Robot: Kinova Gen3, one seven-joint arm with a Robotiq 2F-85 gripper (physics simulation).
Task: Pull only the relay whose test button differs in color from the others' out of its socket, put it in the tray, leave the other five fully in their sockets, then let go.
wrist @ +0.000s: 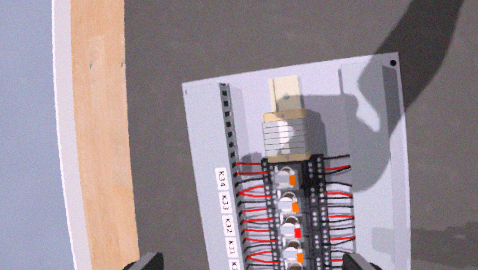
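Places are measured from the arm's base along level axes (x ahead, y left, z up), in millimetres.
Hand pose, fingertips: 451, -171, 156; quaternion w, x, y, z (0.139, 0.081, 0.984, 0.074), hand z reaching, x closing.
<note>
Each offset is from my fingertips to the centre of the thing, as dx, dy, dz. "pt": to the spot under its first point. Level surfaces: height alone.
The relay with the red test button @(+23, +60, -216) (291, 230) sits in the third socket from the top of the row, near label K32 @(pt +103, +56, -220) (228, 226). Relays with orange buttons show above it, at K34 @(+19, +2, -216) (287, 177) and K33 @(+21, +31, -216) (288, 204), and below it, at K31 @(+25, +90, -216) (293, 254). Part of a further relay shows at the bottom edge; the rest of the row is cut off. My gripper (251, 262) is open and empty, its fingertips at the bottom edge of the view, either side of the relay row and apart from it. The tray does not show in this view.
The panel @(pt +54, -109, -260) (250, 82) lies on a dark mat @(dz -263) (165, 45). A grey duct @(+111, +34, -240) (196, 130) and another duct @(-67, +46, -240) (372, 210) flank the row, with red and black wires between. A terminal block @(+16, -43, -216) (284, 136) sits above the relays. A wooden strip (100, 125) runs down the left.
</note>
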